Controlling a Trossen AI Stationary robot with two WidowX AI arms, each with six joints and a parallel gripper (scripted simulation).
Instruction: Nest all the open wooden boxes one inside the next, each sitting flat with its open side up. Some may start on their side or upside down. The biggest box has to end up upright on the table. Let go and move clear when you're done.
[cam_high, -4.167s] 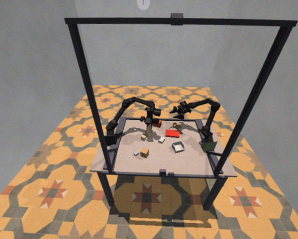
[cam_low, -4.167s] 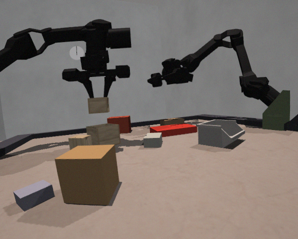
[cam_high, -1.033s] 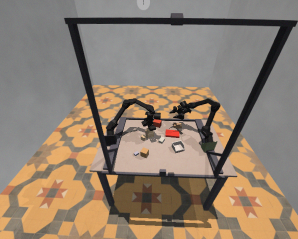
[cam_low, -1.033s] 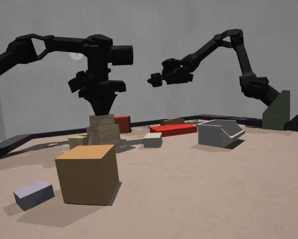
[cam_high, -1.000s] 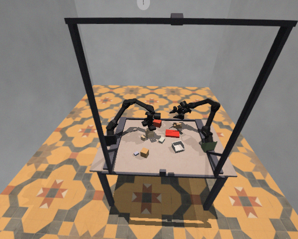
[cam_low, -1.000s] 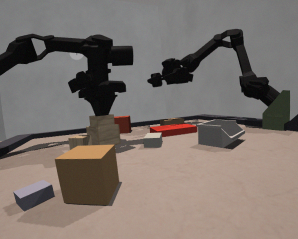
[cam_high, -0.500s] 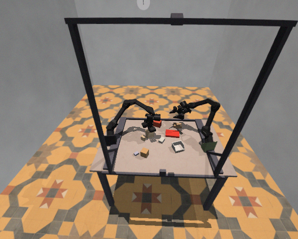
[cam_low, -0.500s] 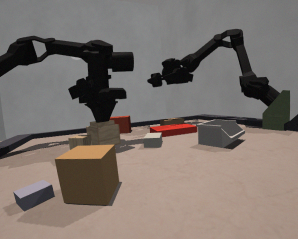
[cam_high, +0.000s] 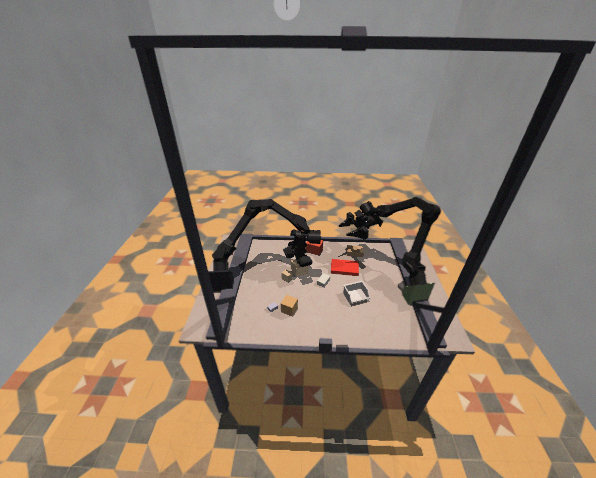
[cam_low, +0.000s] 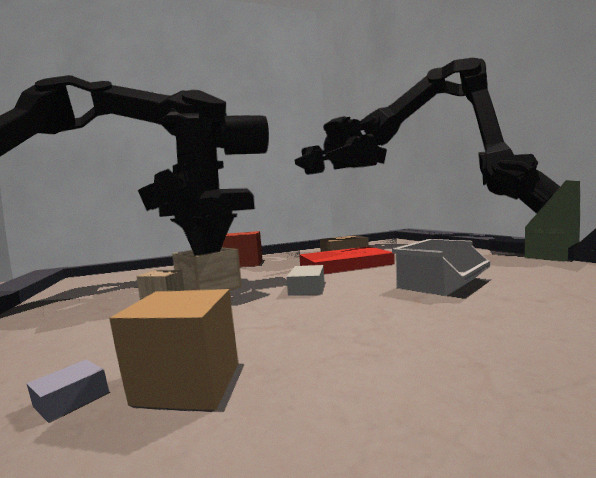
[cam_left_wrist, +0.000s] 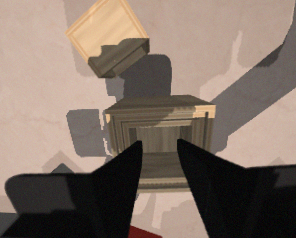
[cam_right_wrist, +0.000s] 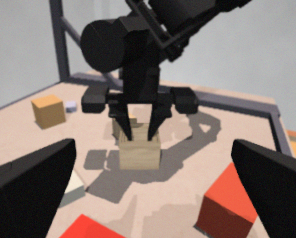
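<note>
Now: the small wooden box 70 mm behind my left hand, 60 mm to the left of it and 50 mm below it. Round my left hand: orange cube: 270 mm behind, 40 mm below, 30 mm to the left; then white block: 130 mm to the right, 70 mm behind, 60 mm below; then flat red block: 240 mm to the right, 60 mm below, 40 mm ahead.
</note>
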